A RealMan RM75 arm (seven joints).
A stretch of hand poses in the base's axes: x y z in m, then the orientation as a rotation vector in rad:
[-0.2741 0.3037 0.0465 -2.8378 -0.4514 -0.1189]
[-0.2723 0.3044 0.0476 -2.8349 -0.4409 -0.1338]
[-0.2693 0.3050 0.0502 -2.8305 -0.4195 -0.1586]
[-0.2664 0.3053 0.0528 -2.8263 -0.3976 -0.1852]
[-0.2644 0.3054 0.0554 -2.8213 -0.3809 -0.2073]
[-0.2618 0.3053 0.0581 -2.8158 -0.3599 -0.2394]
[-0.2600 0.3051 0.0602 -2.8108 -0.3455 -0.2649]
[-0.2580 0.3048 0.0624 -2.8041 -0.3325 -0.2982]
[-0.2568 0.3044 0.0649 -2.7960 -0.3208 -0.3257]
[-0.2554 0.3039 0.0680 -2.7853 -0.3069 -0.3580]
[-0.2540 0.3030 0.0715 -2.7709 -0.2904 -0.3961]
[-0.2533 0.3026 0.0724 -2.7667 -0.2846 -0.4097]
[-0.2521 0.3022 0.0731 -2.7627 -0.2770 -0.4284]
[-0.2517 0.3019 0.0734 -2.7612 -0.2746 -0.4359]
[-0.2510 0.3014 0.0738 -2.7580 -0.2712 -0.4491]
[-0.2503 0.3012 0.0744 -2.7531 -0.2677 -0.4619]
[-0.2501 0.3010 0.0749 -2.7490 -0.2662 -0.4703]
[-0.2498 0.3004 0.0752 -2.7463 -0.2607 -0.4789]
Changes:
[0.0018 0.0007 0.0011 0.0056 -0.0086 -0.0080]
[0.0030 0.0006 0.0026 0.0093 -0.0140 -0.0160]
[0.0029 0.0003 0.0026 0.0090 -0.0153 -0.0167]
[0.0020 0.0001 0.0026 0.0084 -0.0129 -0.0127]
[0.0026 -0.0001 0.0027 0.0096 -0.0193 -0.0166]
[0.0018 -0.0002 0.0021 0.0075 -0.0157 -0.0116]
[0.0020 -0.0003 0.0022 0.0086 -0.0212 -0.0113]
[0.0012 -0.0004 0.0025 0.0095 -0.0174 -0.0096]
[0.0014 -0.0005 0.0031 0.0120 -0.0206 -0.0113]
[0.0014 -0.0009 0.0035 0.0154 -0.0244 -0.0132]
[0.0007 -0.0004 0.0009 0.0044 -0.0088 -0.0049]
[0.0012 -0.0004 0.0007 0.0042 -0.0121 -0.0068]
[0.0004 -0.0003 0.0003 0.0014 -0.0049 -0.0023]
[0.0007 -0.0005 0.0004 0.0028 -0.0088 -0.0034]
[0.0007 -0.0002 0.0006 0.0045 -0.0086 -0.0031]
[0.0002 -0.0002 0.0005 0.0036 -0.0058 -0.0013]
[0.0003 -0.0006 0.0003 0.0030 -0.0054 -0.0043]

